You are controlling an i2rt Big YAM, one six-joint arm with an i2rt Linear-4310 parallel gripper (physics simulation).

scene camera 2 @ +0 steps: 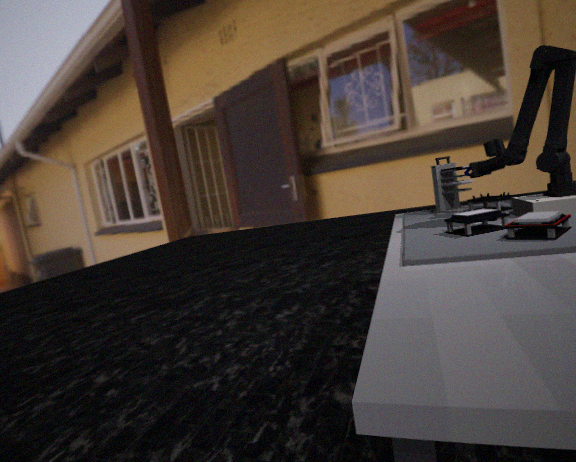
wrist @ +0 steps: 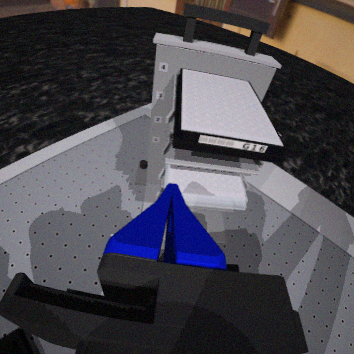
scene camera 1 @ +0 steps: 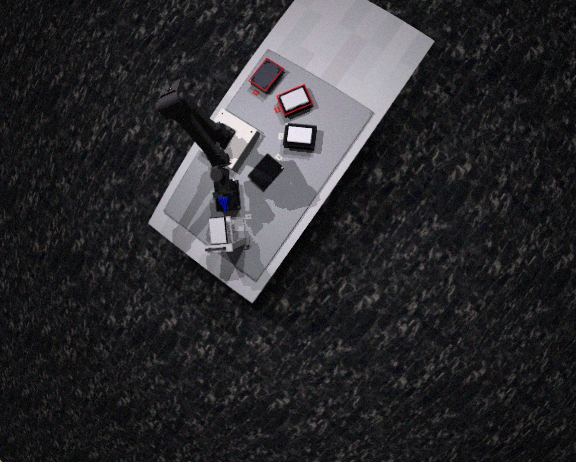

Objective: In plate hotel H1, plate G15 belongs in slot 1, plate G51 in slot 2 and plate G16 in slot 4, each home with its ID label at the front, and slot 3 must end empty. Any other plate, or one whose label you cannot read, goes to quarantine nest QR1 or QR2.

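Frame: origin at the arm's base, x ahead, y left, z up, level; centimetres.
Seen in the pictures: gripper, between the fingertips: (scene camera 2: 464,173) (wrist: 171,189) (scene camera 1: 226,212); arm's base, origin of its link: (scene camera 2: 562,194) (scene camera 1: 223,136).
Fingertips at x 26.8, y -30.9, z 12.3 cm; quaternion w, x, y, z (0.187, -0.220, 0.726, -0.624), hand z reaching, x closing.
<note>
Pixels of each thing's middle, then the offset from my fingertips to it.
- Plate hotel H1, middle of its body: (wrist: 200,138) (scene camera 1: 224,237) (scene camera 2: 451,183) dx +4.5, dy -12.4, dz -4.3 cm
- Plate G16, middle of its body: (wrist: 220,104) (scene camera 1: 217,230) dx +2.0, dy -9.1, dz +3.0 cm
- second red-edged nest, middle of its body: (scene camera 1: 266,75) dx -26.5, dy +72.1, dz -16.1 cm
- black nest, middle of its body: (scene camera 1: 265,171) dx +1.8, dy +26.6, dz -17.5 cm
Plate hotel H1 (scene camera 1: 228,247) (scene camera 2: 441,187) (wrist: 167,54) is a grey upright rack with a dark handle. Plate G16 (scene camera 1: 218,231) (wrist: 225,107), black with a white top, lies at its topmost level, and the label G16 faces the wrist camera. A pale, clear-edged plate (wrist: 207,187) lies lower in the hotel; no label is readable on it, and its exact slot is hard to tell. My gripper (scene camera 1: 225,210) (scene camera 2: 466,171) (wrist: 171,189) is shut and empty, its blue fingertips in front of the hotel, below G16 in the wrist view.
A black nest carries a white-topped plate (scene camera 1: 300,134) (scene camera 2: 475,215). A red-edged nest holds another white-topped plate (scene camera 1: 294,99) (scene camera 2: 537,218). A second red-edged nest (scene camera 1: 266,75) shows a dark top, as does a black nest (scene camera 1: 266,172). The arm's pale base plate (scene camera 1: 245,137) stands beside them.
</note>
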